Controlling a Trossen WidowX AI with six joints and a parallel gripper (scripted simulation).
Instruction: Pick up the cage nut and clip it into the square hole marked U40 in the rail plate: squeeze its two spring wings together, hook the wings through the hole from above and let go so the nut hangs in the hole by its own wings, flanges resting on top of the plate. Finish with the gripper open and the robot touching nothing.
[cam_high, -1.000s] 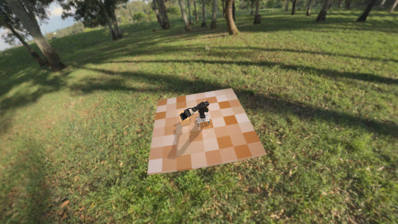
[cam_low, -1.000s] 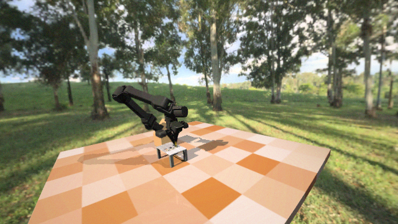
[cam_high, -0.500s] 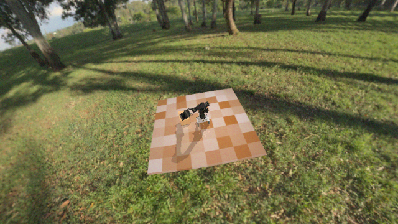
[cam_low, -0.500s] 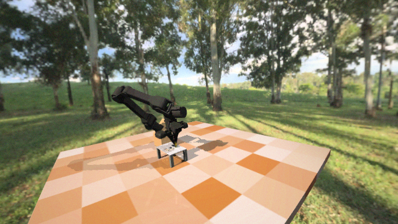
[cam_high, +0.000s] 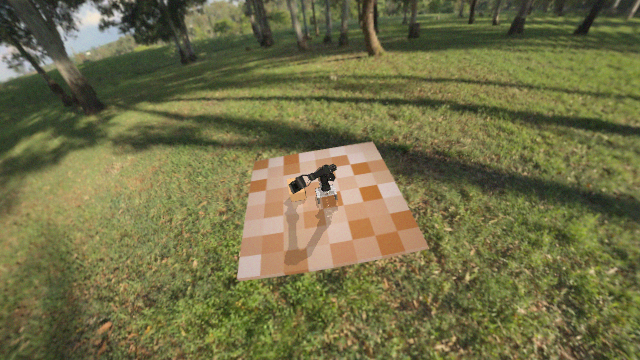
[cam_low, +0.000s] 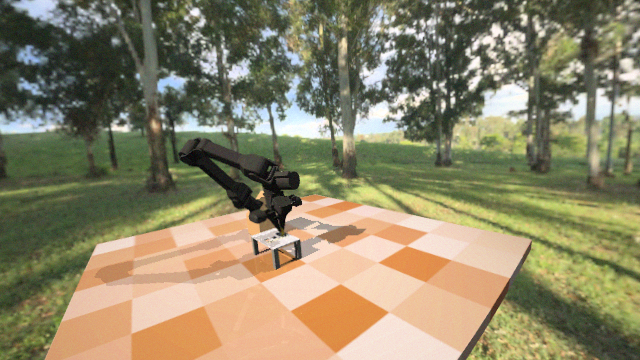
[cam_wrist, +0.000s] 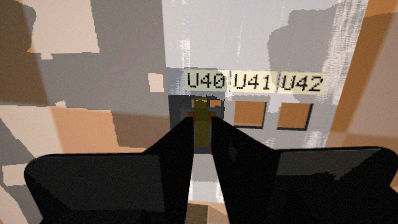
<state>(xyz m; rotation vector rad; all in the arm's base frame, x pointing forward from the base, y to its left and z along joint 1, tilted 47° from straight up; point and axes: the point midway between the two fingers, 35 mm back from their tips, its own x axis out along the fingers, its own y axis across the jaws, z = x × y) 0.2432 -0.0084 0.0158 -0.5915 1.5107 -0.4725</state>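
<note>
Right now my gripper tip is 10 mm above the cage nut.
</note>
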